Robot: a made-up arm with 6 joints. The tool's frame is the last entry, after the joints.
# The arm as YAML. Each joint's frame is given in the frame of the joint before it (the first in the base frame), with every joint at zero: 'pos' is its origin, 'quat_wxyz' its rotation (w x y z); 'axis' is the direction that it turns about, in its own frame. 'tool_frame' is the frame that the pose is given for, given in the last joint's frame.
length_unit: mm
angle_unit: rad
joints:
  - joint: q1
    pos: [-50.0, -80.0, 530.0]
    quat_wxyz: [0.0, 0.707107, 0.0, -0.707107]
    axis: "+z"
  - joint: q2
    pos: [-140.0, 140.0, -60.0]
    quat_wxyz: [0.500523, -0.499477, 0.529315, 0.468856]
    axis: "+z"
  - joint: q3
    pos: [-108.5, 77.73, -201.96]
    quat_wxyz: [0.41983, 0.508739, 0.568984, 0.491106]
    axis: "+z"
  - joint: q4
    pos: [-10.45, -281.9, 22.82]
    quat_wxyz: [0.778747, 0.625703, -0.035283, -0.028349]
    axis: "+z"
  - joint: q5
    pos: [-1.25, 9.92, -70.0]
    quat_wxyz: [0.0, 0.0, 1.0, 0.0]
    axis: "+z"
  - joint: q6
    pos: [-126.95, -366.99, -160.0]
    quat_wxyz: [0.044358, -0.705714, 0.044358, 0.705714]
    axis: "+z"
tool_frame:
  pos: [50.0, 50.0, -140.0]
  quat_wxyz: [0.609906, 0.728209, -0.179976, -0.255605]
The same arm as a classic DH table. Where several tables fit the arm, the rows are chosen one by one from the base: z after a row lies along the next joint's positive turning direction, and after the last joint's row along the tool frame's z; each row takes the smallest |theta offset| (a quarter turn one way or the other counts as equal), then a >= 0, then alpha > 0; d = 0 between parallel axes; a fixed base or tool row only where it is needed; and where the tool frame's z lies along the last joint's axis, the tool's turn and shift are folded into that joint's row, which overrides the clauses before.
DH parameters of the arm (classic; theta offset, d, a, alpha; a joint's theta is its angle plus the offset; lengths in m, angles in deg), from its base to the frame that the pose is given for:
base (fixed): -90 0.53 0.08 90
q1: 86.47 -0.0022 0.1484 93.4
q2: 7.46 -0.0869 0.0915 99.5
q3: -4.04 -0.1375 0.0157 77.61
q4: -81.67 0 -0.01 180
q5: -0.01 -0.3784 0.38 90
q6: 53.38 -0.0688 -0.0103 -97.2
tool (fixed): 171.14 -0.0705 0 0

